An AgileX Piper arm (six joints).
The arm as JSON. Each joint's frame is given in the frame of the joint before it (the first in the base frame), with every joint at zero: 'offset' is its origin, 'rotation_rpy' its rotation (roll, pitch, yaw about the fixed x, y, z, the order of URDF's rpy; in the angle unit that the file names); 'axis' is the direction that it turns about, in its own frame. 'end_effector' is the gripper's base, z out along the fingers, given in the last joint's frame.
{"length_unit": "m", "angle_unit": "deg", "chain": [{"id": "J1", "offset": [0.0, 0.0, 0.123], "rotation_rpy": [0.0, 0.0, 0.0], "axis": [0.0, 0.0, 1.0]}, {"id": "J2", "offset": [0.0, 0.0, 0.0], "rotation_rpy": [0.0, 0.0, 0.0], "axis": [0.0, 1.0, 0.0]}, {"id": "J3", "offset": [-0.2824, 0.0, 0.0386], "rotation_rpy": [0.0, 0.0, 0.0], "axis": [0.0, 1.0, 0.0]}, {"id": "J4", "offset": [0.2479, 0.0, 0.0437], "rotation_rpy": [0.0, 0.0, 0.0], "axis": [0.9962, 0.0, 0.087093]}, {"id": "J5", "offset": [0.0, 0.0, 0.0], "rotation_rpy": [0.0, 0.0, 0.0], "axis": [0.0, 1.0, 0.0]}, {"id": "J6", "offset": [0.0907, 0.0, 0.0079], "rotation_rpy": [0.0, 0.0, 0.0], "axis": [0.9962, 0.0, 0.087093]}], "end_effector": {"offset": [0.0, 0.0, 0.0], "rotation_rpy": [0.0, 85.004, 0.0]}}
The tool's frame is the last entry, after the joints.
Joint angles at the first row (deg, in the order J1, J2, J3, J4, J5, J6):
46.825 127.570 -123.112 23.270 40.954 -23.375
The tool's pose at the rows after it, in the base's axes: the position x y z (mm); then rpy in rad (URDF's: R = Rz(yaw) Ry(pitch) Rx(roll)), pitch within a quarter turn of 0, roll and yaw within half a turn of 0:
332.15, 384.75, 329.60, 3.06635, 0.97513, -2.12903
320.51, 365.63, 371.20, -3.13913, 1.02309, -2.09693
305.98, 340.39, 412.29, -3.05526, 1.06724, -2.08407
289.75, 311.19, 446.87, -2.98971, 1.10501, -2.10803
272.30, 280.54, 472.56, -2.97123, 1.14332, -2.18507
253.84, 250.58, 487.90, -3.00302, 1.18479, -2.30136
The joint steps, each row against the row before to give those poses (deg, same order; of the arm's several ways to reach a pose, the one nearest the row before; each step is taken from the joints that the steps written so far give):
-0.036 -4.239 -0.016 -2.677 0.846 1.275
-0.086 -5.275 0.205 -4.280 1.280 3.100
-0.108 -5.962 0.864 -5.829 1.356 4.715
-0.134 -6.281 2.059 -6.676 1.198 5.922
-0.134 -6.529 3.705 -6.627 0.539 6.810
-0.134 -6.864 5.827 -5.812 -0.776 6.899

